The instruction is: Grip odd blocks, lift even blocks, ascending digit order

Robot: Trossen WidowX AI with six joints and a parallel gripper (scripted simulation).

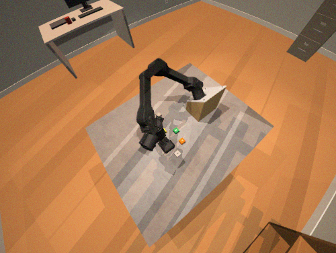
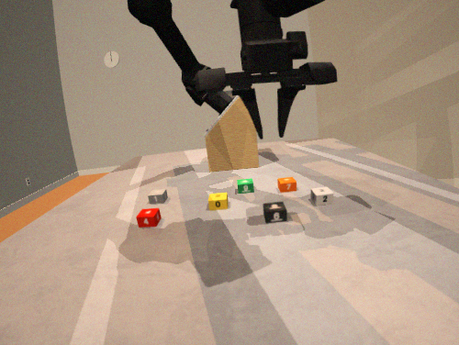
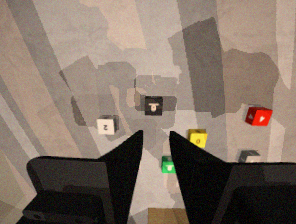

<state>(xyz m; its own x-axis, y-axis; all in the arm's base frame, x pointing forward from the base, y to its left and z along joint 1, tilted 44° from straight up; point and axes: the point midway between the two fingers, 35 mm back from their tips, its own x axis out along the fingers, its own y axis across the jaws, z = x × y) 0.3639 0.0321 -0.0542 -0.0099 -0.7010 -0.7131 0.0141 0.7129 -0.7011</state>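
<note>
My gripper tip is 12 cm past the orange block, 12 cm above it and 5 cm to the right of it. From my gripper tip the other things lie so: white block 12 cm below, 9 cm to the left, 5 cm behind; then black block 12 cm below; then yellow block 12 cm below, 9 cm to the right, 7 cm behind.
</note>
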